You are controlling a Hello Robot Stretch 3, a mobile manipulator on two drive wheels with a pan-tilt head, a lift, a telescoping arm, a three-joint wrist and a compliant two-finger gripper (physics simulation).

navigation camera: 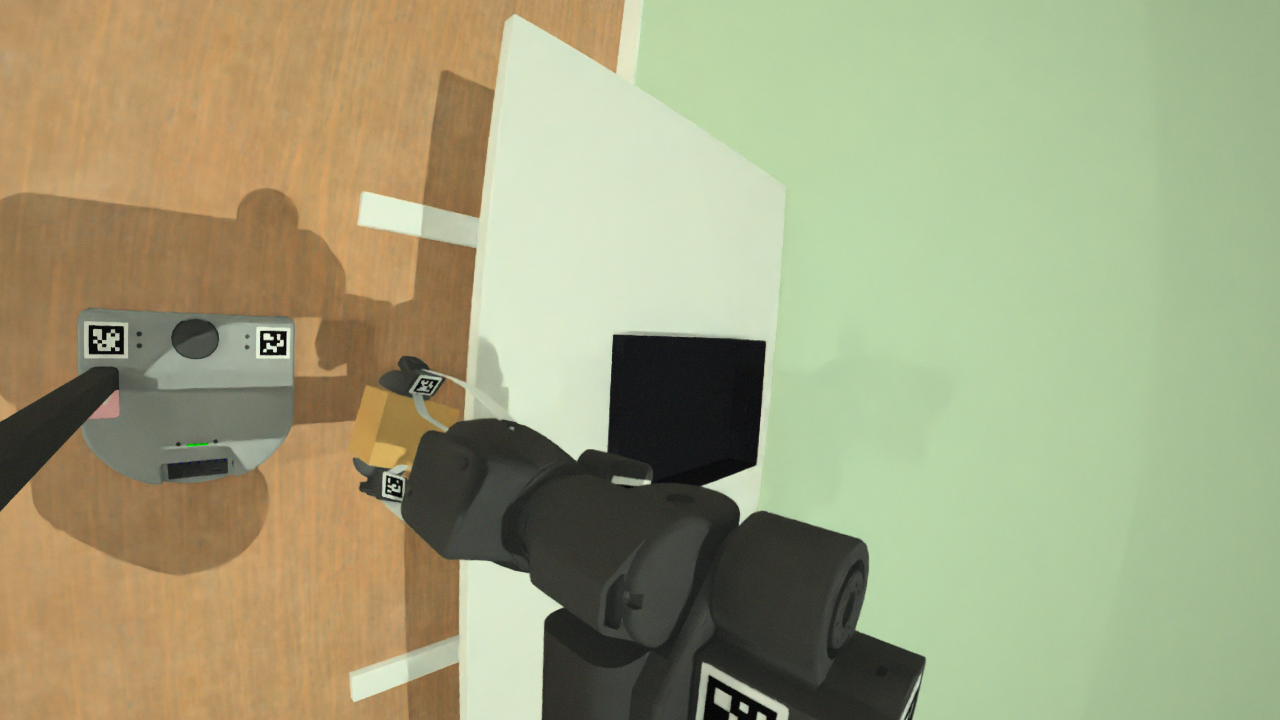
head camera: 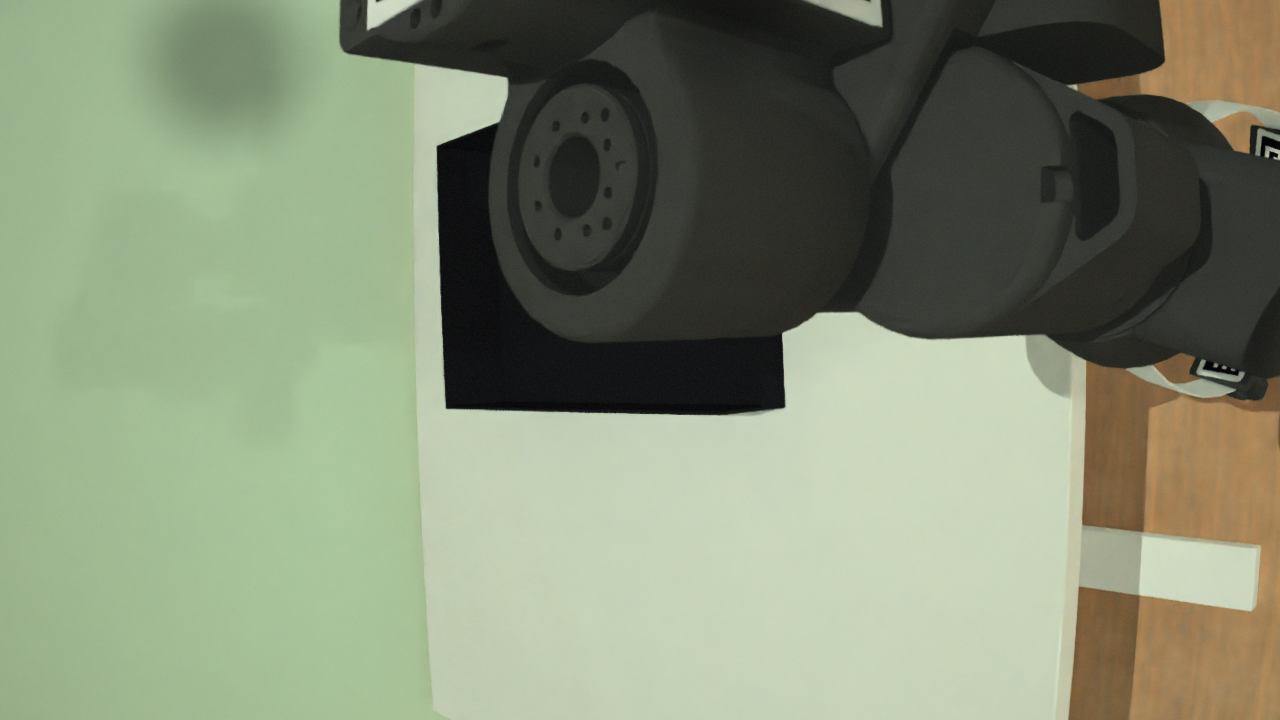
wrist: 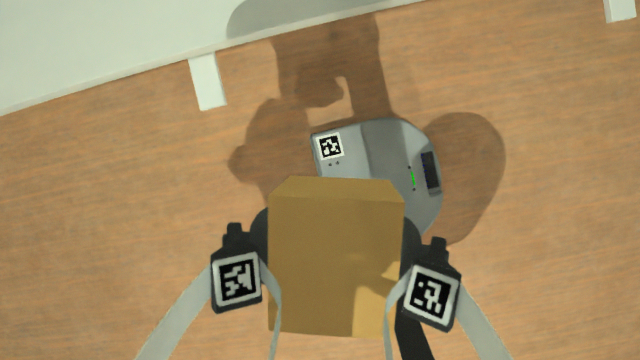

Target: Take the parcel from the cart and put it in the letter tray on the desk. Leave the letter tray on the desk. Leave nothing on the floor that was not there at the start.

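Pixels of known places: gripper, fingertip midpoint: (navigation camera: 384,421) (wrist: 335,236); robot's base, origin of the base link: (navigation camera: 195,336).
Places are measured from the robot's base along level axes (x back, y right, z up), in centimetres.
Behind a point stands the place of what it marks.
Note:
My gripper (navigation camera: 391,428) @[y 12.6, x 2.2, z 86.1 cm] (wrist: 335,236) @[y 12.6, x 2.2, z 86.1 cm] is shut on the parcel (navigation camera: 371,431) @[y 10.3, x 1.9, z 90.4 cm] (wrist: 332,280) @[y 12.7, x 2.2, z 91.5 cm], a brown box held between the two fingertips. In the navigation view they are just off the front edge of the white desk (navigation camera: 617,223) @[y 50.2, x -22.2, z 72.0 cm] (head camera: 742,555) @[y 55.3, x -17.0, z 72.0 cm] (wrist: 100,40) @[y 31.9, x -16.5, z 72.0 cm], between the desk and my base. The black letter tray (head camera: 617,376) @[y 69.0, x -3.1, z 72.3 cm] (navigation camera: 684,402) @[y 69.6, x 6.3, z 72.3 cm] stands on the desk near the wall. In the head view my dark wrist covers much of the tray, and the parcel does not show there. The cart does not show in these views.
My grey base (navigation camera: 205,402) @[y 1.5, x 11.3, z 16.0 cm] (wrist: 385,150) @[y 8.7, x 13.6, z 16.0 cm] is on the wooden floor (navigation camera: 295,89) @[y 15.4, x -56.3, z 0.0 cm] (wrist: 100,200) @[y 13.5, x -80.0, z 0.0 cm] in front of the desk. White desk feet (navigation camera: 393,214) (head camera: 1190,568) (wrist: 207,82) stick out from under its front edge. A green wall (head camera: 223,537) @[y 110.9, x -20.0, z 94.2 cm] (navigation camera: 984,268) @[y 111.1, x -23.8, z 115.1 cm] rises behind the desk.

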